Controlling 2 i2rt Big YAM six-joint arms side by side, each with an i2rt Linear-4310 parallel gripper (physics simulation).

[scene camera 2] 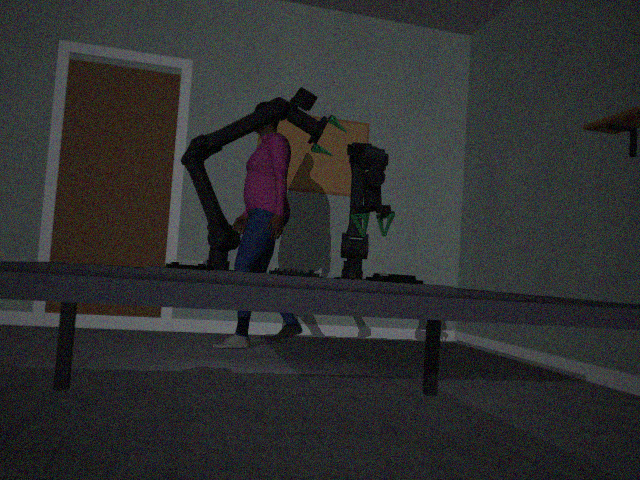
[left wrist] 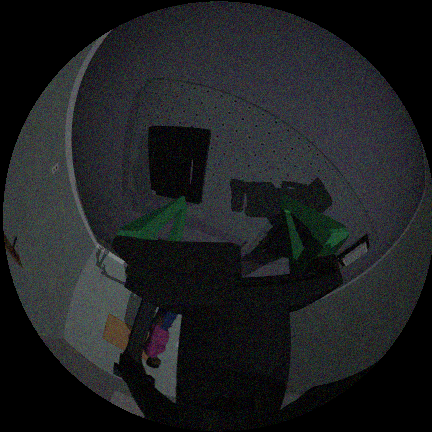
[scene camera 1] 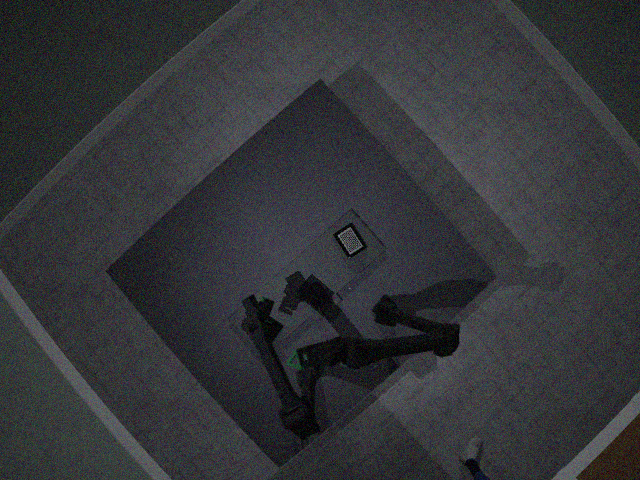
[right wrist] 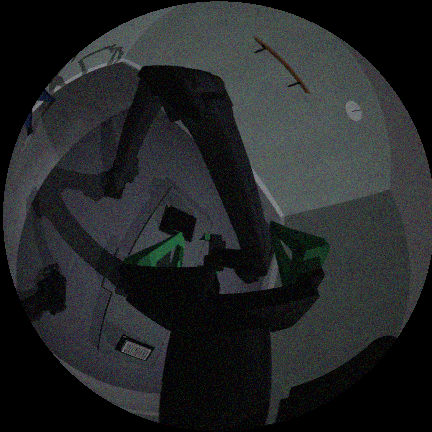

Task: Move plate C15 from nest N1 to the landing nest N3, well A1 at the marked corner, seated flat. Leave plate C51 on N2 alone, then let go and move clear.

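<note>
A plate with a pale well field (scene camera 1: pixel 350 240) (right wrist: pixel 135 348) lies flat in a dark frame at one end of the perforated board. A black rectangular block, plate or nest (left wrist: pixel 179 162) (right wrist: pixel 177 221) lies at the other end; its labels and marked corner are unreadable. The middle nest (scene camera 2: pixel 294 272) shows low bumps in scene camera 2 and merges with shadow in the left wrist view. My left gripper (scene camera 2: pixel 373 232) (left wrist: pixel 233 199) is open and empty, high above the board near the black block. My right gripper (scene camera 2: pixel 338 142) is open and empty, raised higher.
The perforated board (left wrist: pixel 200 102) lies on the dark table (scene camera 1: pixel 232 217). The right arm (scene camera 1: pixel 382 350) reaches across toward the left arm (scene camera 1: pixel 271 366) in scene camera 1. A person in a pink top (scene camera 2: pixel 266 170) stands behind the table. Arm shadows darken the board.
</note>
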